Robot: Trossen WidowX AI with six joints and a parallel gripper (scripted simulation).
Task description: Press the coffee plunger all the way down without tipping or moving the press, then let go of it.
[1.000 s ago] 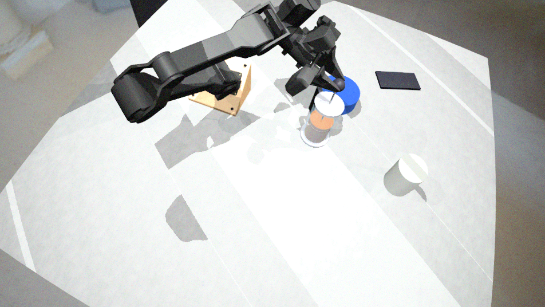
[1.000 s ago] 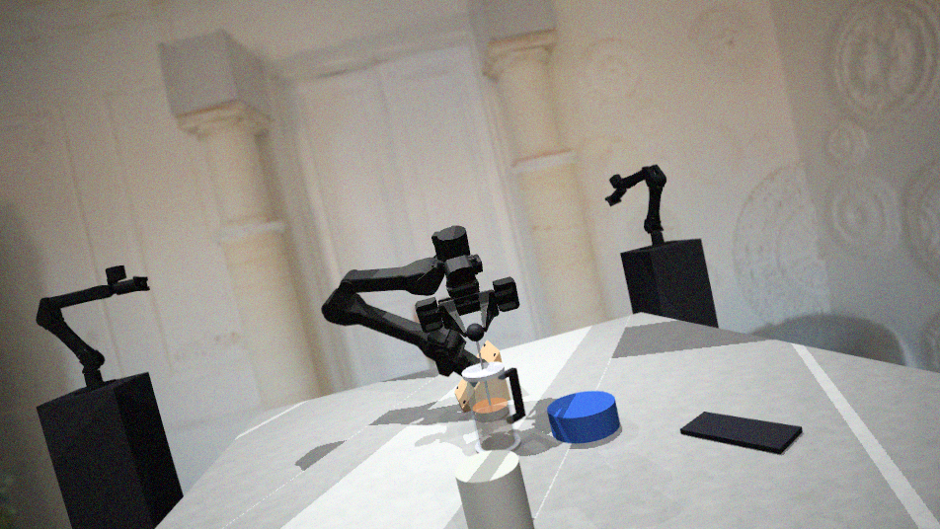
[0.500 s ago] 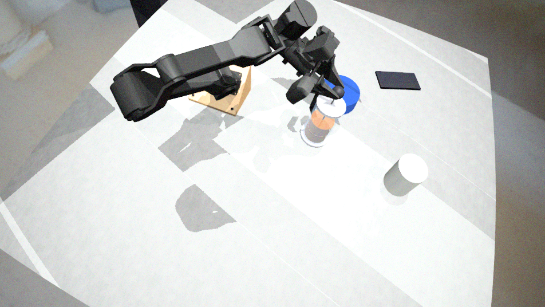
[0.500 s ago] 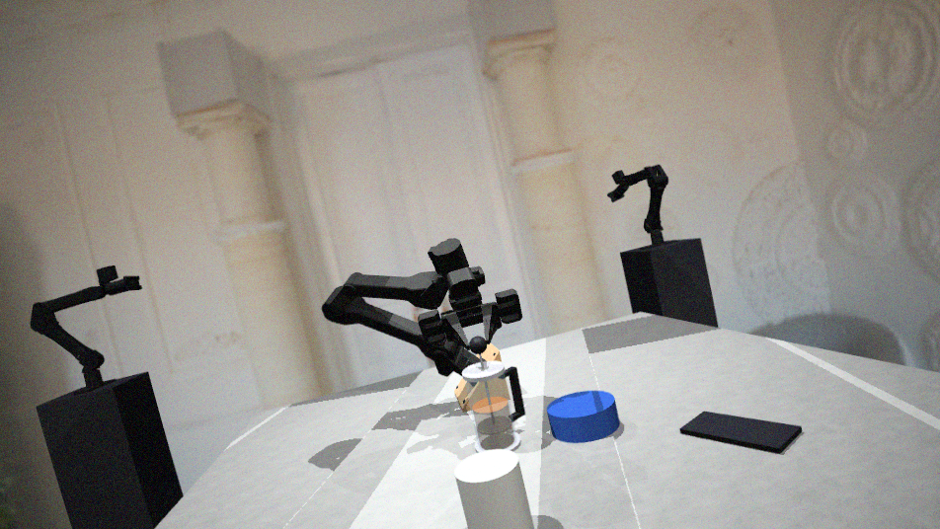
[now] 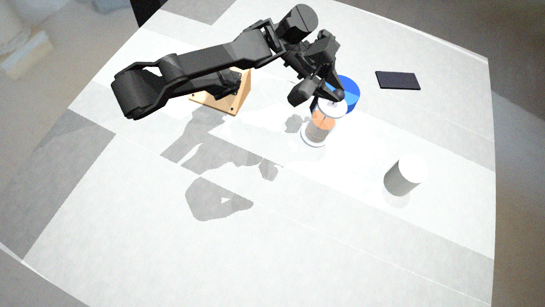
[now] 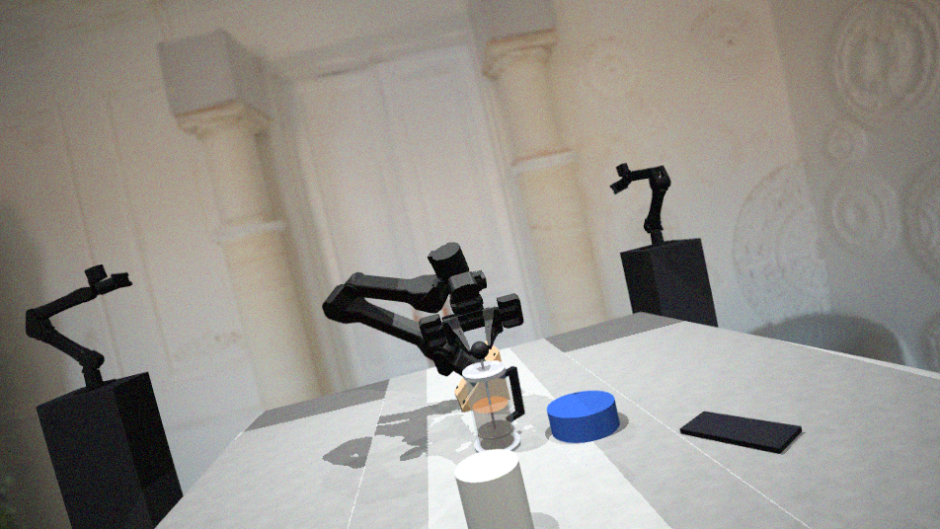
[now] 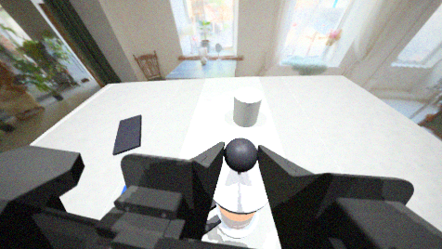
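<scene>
Right now my gripper tip is 9 cm above the glass coffee press, 3 cm past it and 1 cm to the right of it. From my gripper tip the other things lie so: low blue cylinder 16 cm below, 15 cm to the left.
</scene>
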